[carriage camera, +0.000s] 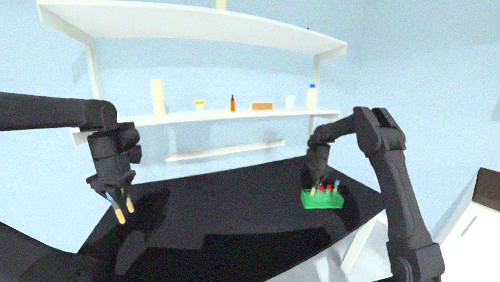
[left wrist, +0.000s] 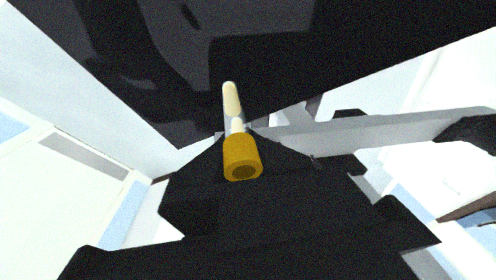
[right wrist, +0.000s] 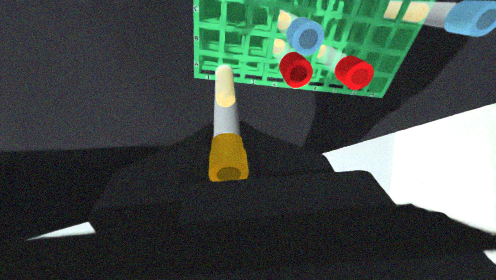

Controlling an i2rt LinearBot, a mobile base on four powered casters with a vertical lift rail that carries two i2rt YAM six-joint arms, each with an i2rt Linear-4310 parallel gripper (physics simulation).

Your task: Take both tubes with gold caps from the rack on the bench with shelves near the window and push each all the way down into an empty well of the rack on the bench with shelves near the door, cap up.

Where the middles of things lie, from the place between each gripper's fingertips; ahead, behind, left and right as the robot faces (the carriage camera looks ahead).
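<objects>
The green rack (right wrist: 383,43) is 750 mm to the right of my left hand, 280 mm ahead of it and 230 mm below it.
As for that same green rack and my right hand, the hand is 12 cm above it, 7 cm to the left of it and 4 cm short of it. Going by its middle, the green rack is nearer to my right hand than to my left hand.
</objects>
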